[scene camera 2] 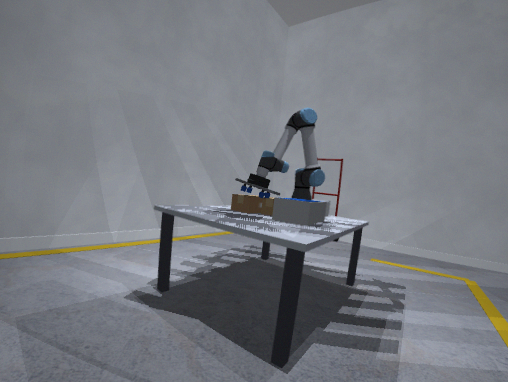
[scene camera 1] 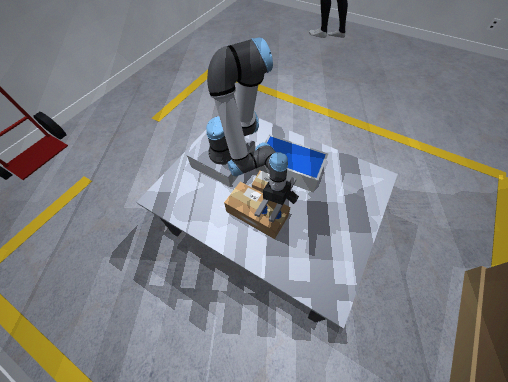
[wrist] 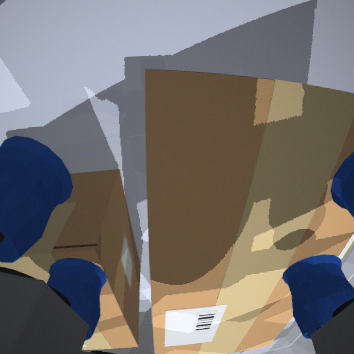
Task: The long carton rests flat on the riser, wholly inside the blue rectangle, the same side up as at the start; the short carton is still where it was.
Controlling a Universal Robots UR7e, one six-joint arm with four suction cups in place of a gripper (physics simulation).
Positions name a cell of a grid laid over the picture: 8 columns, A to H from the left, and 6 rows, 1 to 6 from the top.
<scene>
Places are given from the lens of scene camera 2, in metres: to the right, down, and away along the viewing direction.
grey riser (scene camera 2: E4): 0.26, 0.11, 1.15
</scene>
